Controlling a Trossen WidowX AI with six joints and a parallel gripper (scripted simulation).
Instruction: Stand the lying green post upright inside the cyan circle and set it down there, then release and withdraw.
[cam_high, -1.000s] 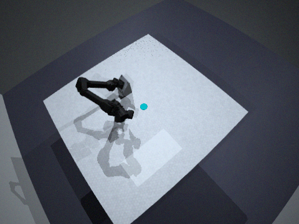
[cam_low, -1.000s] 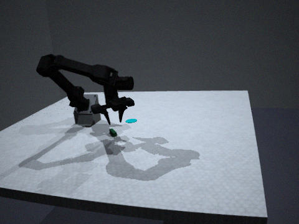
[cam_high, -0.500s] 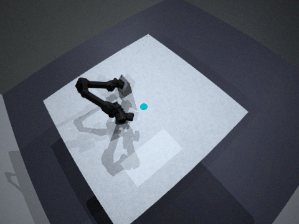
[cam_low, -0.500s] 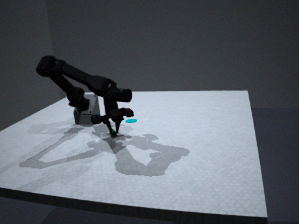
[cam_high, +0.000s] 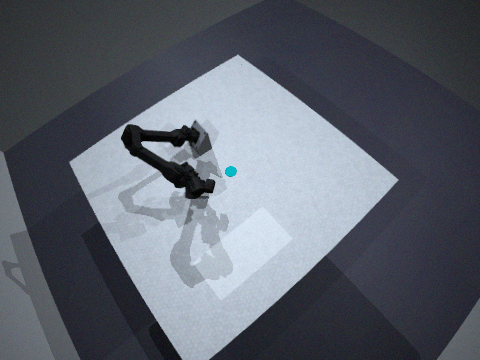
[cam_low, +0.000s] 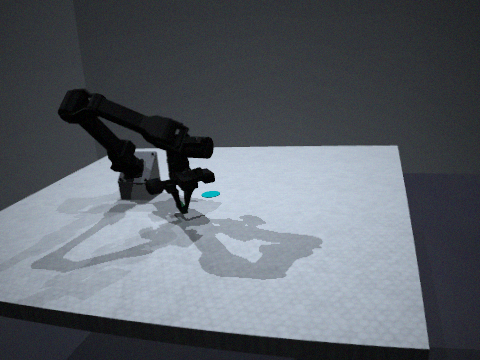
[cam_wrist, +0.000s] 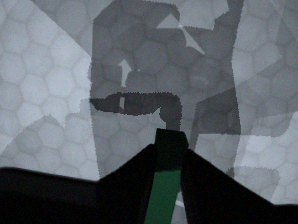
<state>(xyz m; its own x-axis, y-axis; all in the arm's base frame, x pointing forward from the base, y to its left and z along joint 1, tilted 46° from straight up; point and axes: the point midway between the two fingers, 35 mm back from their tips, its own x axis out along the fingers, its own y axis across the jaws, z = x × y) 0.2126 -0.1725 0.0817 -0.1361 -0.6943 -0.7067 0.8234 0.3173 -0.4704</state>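
Now: gripper tip 30 mm short of the cyan circle, 190 mm to the right of it and 20 mm above it. The rest, counted from my gripper tip: green post: 10 mm behind, 20 mm to the left.
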